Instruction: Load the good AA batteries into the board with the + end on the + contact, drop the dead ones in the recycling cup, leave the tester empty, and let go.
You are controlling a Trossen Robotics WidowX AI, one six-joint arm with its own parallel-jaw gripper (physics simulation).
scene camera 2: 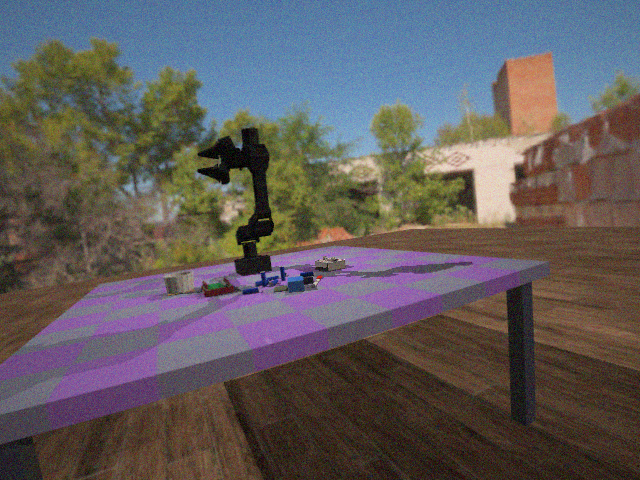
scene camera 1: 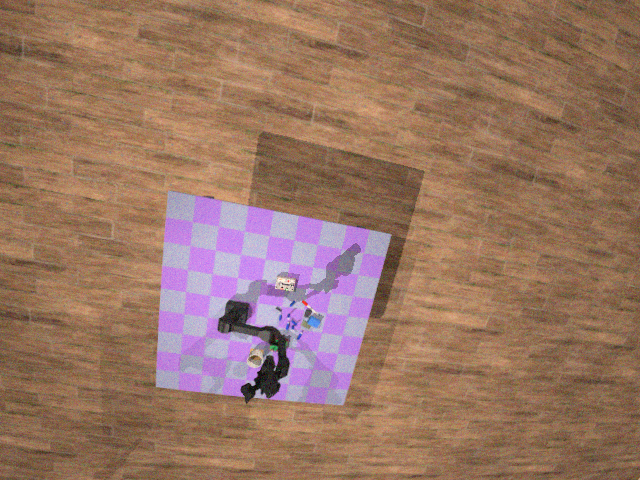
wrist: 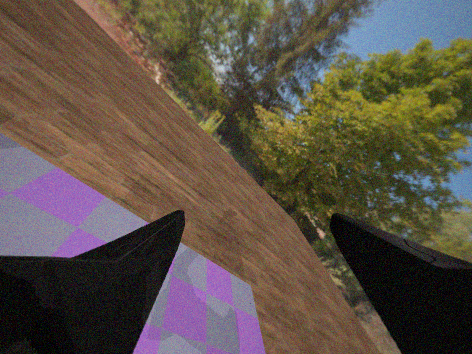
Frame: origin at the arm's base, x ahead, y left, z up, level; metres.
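Where they show: gripper, fingertip midpoint: [scene camera 2: 197, 162] [scene camera 1: 254, 398] [wrist: 257, 218]; arm's base, origin of the base link: [scene camera 2: 251, 257] [scene camera 1: 233, 315].
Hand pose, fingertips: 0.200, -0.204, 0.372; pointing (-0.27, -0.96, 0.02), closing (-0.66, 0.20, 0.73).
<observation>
Things, the pixels of their top centre, and the offset from my fingertips, as dx, dy, dz.
- pale cup, middle of its top: [scene camera 2: 178, 274] [scene camera 1: 254, 361] -0.049, -0.106, -0.370
- cream box, middle of its top: [scene camera 2: 329, 256] [scene camera 1: 285, 285] +0.084, +0.421, -0.387
- red tray, middle of its top: [scene camera 2: 215, 280] +0.087, -0.008, -0.392
- bright blue block, middle of its top: [scene camera 2: 295, 278] [scene camera 1: 313, 323] +0.292, +0.177, -0.400
- red-and-white piece, middle of its top: [scene camera 2: 316, 279] [scene camera 1: 310, 308] +0.260, +0.265, -0.422
My gripper [scene camera 1: 247, 397] [scene camera 2: 199, 162] [wrist: 257, 218] is open, with nothing between its fingers. It is high above the table, pointing sideways past the edge near the cup. A pale cup [scene camera 1: 262, 353] [scene camera 2: 178, 283] stands below the arm; its contents cannot be made out. Small blue batteries are grouped mid-table: one [scene camera 2: 282, 273] stands upright and one [scene camera 1: 299, 335] [scene camera 2: 250, 290] lies flat. A cream box [scene camera 1: 285, 283] [scene camera 2: 330, 264] with red and dark marks stands apart. A red tray [scene camera 2: 218, 292] with green inside is partly hidden by the arm in the first scene view. Tester, board and battery polarity cannot be told apart.
A bright blue block [scene camera 1: 313, 321] [scene camera 2: 295, 284] stands beside the batteries, near a red-and-white piece [scene camera 1: 305, 303] [scene camera 2: 319, 277]. The arm's base [scene camera 1: 237, 311] [scene camera 2: 252, 265] is on the purple-and-grey chequered table [scene camera 1: 180, 232] [scene camera 2: 289, 346].
</observation>
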